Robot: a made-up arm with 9 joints. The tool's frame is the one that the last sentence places.
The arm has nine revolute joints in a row. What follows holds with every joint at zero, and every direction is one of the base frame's.
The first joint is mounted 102 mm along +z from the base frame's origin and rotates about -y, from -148.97 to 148.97 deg.
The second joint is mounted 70 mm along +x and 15 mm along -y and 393 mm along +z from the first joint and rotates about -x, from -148.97 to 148.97 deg.
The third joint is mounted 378 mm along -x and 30 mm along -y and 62 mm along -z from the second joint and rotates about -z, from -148.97 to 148.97 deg.
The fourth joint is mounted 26 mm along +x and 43 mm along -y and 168 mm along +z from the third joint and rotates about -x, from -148.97 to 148.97 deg.
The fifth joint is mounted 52 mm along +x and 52 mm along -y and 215 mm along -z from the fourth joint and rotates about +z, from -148.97 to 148.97 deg.
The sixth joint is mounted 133 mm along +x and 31 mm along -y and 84 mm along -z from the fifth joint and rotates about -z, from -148.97 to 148.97 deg.
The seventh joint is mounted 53 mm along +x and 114 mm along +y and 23 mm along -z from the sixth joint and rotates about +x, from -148.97 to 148.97 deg.
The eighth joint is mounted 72 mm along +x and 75 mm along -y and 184 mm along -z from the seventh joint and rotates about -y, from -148.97 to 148.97 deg.
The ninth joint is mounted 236 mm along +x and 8 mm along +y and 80 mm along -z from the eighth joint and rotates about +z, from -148.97 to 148.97 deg.
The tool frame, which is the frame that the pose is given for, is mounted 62 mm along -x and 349 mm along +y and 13 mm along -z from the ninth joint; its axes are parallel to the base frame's.
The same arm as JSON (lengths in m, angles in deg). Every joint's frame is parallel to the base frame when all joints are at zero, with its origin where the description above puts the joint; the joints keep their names.
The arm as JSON. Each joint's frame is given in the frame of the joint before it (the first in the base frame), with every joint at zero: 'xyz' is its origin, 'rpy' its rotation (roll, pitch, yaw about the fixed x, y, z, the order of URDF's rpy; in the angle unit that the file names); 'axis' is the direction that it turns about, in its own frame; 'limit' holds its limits. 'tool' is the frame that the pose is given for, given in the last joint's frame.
{"units": {"length": "m", "angle": "deg"}, "joints": [
  {"name": "joint 1", "type": "revolute", "origin": {"xyz": [0.0, 0.0, 0.102], "rpy": [0.0, 0.0, 0.0]}, "axis": [0.0, -1.0, 0.0], "limit": {"lower": -148.97, "upper": 148.97}},
  {"name": "joint 2", "type": "revolute", "origin": {"xyz": [0.07, -0.015, 0.393], "rpy": [0.0, 0.0, 0.0]}, "axis": [-1.0, 0.0, 0.0], "limit": {"lower": -148.97, "upper": 148.97}},
  {"name": "joint 3", "type": "revolute", "origin": {"xyz": [-0.378, -0.03, -0.062], "rpy": [0.0, 0.0, 0.0]}, "axis": [0.0, 0.0, -1.0], "limit": {"lower": -148.97, "upper": 148.97}},
  {"name": "joint 4", "type": "revolute", "origin": {"xyz": [0.026, -0.043, 0.168], "rpy": [0.0, 0.0, 0.0]}, "axis": [-1.0, 0.0, 0.0], "limit": {"lower": -148.97, "upper": 148.97}},
  {"name": "joint 5", "type": "revolute", "origin": {"xyz": [0.052, -0.052, -0.215], "rpy": [0.0, 0.0, 0.0]}, "axis": [0.0, 0.0, 1.0], "limit": {"lower": -148.97, "upper": 148.97}},
  {"name": "joint 6", "type": "revolute", "origin": {"xyz": [0.133, -0.031, -0.084], "rpy": [0.0, 0.0, 0.0]}, "axis": [0.0, 0.0, -1.0], "limit": {"lower": -148.97, "upper": 148.97}},
  {"name": "joint 7", "type": "revolute", "origin": {"xyz": [0.053, 0.114, -0.023], "rpy": [0.0, 0.0, 0.0]}, "axis": [1.0, 0.0, 0.0], "limit": {"lower": -148.97, "upper": 148.97}},
  {"name": "joint 8", "type": "revolute", "origin": {"xyz": [0.072, -0.075, -0.184], "rpy": [0.0, 0.0, 0.0]}, "axis": [0.0, -1.0, 0.0], "limit": {"lower": -148.97, "upper": 148.97}},
  {"name": "joint 9", "type": "revolute", "origin": {"xyz": [0.236, 0.008, -0.08], "rpy": [0.0, 0.0, 0.0]}, "axis": [0.0, 0.0, 1.0], "limit": {"lower": -148.97, "upper": 148.97}}
], "tool": {"origin": {"xyz": [-0.062, 0.349, -0.013], "rpy": [0.0, 0.0, 0.0]}}}

